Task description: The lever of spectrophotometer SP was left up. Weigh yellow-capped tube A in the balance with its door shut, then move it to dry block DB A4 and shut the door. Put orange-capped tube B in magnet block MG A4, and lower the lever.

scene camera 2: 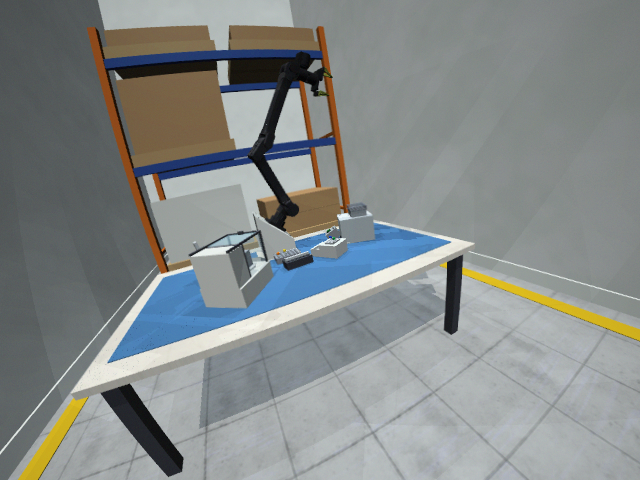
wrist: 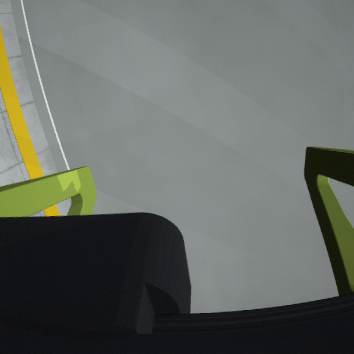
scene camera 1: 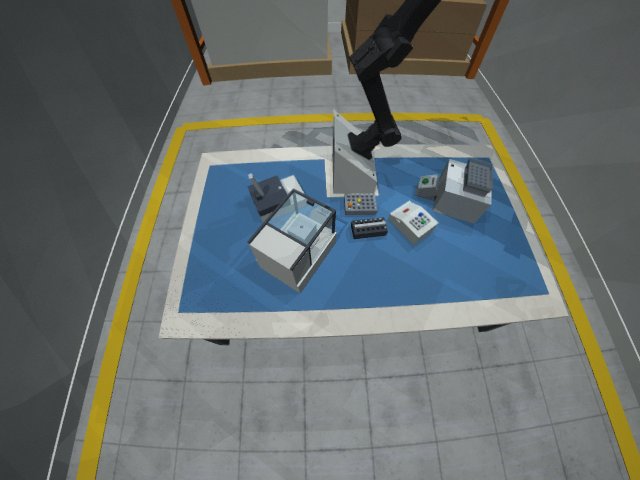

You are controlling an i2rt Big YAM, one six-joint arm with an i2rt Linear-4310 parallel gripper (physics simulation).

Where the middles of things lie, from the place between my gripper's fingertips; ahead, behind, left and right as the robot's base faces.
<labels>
Now: hand 7 cm short of the grey block device (scene camera 1: 465, 190), 2 cm to the left of it and 76 cm above it. Also, from my hand: glass-box balance (scene camera 1: 289, 260) 22 cm ahead, 72 cm to the right, 74 cm below.
</labels>
